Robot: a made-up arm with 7 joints.
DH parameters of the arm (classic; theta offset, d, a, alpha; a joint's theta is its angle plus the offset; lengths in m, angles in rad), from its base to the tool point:
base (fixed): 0 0.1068 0.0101 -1.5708
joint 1: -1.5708 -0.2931 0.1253 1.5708
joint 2: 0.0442 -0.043 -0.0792 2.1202
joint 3: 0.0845 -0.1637 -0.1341 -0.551
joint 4: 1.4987 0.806 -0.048 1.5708
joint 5: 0 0.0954 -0.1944 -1.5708
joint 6: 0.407 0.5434 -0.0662 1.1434
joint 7: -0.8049 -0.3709 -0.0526 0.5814
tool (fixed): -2.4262 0.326 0 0
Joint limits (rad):
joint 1: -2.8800..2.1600
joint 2: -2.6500..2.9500
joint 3: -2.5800..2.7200
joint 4: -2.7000..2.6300
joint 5: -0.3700..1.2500
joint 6: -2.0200..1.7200
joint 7: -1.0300..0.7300
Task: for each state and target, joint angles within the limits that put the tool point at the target. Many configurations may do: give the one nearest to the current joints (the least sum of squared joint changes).
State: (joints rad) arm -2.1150 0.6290 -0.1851 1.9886 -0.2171 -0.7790 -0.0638
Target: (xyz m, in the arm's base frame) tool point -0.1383 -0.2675 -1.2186
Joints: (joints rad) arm -2.8800 1.2577 -0.3329 2.2267 -0.1424 -0.5255 -0.2403
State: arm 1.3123 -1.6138 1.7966 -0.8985 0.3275 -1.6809 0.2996
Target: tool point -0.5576 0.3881 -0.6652
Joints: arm 1.7357 -1.5707 1.4604 -0.9828 0.0378 -1.7190 0.1089
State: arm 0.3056 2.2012 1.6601 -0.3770 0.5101 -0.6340 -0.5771
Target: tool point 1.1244 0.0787 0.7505
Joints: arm 0.1529 2.2679 1.6401 -0.3024 0.2842 -0.5951 -0.6787
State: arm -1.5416 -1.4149 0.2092 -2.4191 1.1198 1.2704 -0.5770
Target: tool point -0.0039 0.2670 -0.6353
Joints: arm -0.9115 -1.5497 -0.2485 -2.7000 1.2500 0.8247 -0.3898
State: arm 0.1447 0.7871 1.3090 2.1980 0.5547 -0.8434 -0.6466
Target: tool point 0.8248 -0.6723 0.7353
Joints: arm 0.9872 1.2962 1.0270 1.5441 0.7241 -1.0018 -0.5945
